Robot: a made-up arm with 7 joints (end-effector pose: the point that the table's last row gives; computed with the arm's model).
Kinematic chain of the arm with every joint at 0, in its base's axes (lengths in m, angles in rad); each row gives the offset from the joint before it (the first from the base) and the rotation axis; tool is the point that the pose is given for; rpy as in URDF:
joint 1: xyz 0 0 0.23 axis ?
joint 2: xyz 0 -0.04 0.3 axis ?
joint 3: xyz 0 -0.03 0.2 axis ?
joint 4: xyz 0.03 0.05 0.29 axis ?
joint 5: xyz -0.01 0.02 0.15 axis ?
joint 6: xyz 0 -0.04 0.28 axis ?
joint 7: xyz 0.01 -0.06 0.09 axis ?
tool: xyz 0 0 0 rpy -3.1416 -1.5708 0
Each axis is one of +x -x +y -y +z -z.
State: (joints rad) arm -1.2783 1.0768 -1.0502 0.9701 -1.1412 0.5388 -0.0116
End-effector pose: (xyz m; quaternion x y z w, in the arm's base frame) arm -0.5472 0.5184 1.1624 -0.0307 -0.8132 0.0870 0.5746
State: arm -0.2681 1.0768 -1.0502 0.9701 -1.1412 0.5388 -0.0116
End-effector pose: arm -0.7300 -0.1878 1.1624 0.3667 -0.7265 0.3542 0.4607
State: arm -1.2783 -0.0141 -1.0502 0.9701 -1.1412 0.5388 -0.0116
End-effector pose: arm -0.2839 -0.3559 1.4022 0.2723 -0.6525 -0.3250 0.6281
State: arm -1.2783 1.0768 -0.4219 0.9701 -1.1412 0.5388 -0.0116
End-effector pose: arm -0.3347 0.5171 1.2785 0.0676 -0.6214 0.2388 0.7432
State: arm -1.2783 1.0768 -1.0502 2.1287 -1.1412 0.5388 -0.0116
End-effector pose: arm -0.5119 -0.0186 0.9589 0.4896 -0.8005 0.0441 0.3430
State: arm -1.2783 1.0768 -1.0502 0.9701 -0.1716 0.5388 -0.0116
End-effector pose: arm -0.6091 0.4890 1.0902 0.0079 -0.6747 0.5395 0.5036
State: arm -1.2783 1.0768 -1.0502 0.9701 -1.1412 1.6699 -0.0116
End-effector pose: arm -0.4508 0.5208 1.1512 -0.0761 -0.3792 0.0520 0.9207
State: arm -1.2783 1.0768 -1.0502 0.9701 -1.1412 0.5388 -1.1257
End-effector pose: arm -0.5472 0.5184 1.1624 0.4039 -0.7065 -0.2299 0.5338
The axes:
joint 1: +z
joint 2: -y
joint 3: +z
joint 4: +y
joint 5: +z
joint 6: -y
joint 7: +x

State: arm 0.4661 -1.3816 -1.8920 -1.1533 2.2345 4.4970 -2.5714
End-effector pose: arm 0.5536 0.4803 0.3675 0.3629 -0.4112 0.6622 0.5106
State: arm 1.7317 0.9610 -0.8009 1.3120 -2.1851 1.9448 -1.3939
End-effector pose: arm 0.2683 -0.2335 1.2455 -0.1414 0.3318 0.4803 0.7995
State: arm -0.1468 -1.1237 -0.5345 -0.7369 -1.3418 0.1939 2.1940
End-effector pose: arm 0.6064 0.0933 1.1623 0.0533 0.4777 -0.8761 0.0378
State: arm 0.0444 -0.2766 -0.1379 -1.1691 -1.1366 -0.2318 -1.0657
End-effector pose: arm -0.2889 -0.0167 1.2468 0.5640 -0.2785 0.5746 0.5237
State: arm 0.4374 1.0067 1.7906 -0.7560 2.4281 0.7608 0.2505
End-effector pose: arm -0.5911 -0.6429 0.9773 0.3660 -0.6690 0.6137 0.2046
